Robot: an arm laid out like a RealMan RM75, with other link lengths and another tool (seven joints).
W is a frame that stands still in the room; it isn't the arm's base.
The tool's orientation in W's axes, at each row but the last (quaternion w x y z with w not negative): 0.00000, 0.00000, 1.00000, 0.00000; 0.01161, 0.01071, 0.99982, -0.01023; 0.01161, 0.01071, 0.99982, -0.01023; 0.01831, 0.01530, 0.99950, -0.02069; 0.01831, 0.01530, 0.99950, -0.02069; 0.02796, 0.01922, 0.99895, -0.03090; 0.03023, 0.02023, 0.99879, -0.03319; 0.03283, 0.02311, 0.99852, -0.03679
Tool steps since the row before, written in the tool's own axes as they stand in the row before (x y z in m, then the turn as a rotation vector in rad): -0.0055, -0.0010, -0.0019, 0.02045, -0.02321, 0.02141; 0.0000, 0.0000, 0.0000, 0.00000, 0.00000, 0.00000; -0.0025, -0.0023, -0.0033, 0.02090, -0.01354, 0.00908; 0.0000, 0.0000, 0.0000, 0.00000, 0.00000, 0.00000; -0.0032, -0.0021, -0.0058, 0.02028, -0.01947, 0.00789; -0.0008, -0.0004, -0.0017, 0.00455, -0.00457, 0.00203; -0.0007, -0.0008, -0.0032, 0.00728, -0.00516, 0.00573; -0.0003, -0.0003, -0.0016, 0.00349, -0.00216, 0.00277
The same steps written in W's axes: 0.0055, -0.0010, 0.0019, -0.02045, -0.02321, -0.02141; 0.0000, 0.0000, 0.0000, 0.00000, 0.00000, 0.00000; 0.0024, -0.0023, 0.0034, -0.02097, -0.01328, -0.00929; 0.0000, 0.0000, 0.0000, 0.00000, 0.00000, 0.00000; 0.0029, -0.0019, 0.0060, -0.02058, -0.01917, -0.00784; 0.0007, -0.0003, 0.0018, -0.00461, -0.00452, -0.00201; 0.0005, -0.0006, 0.0033, -0.00714, -0.00525, -0.00582; 0.0002, -0.0002, 0.0016, -0.00341, -0.00221, -0.00284
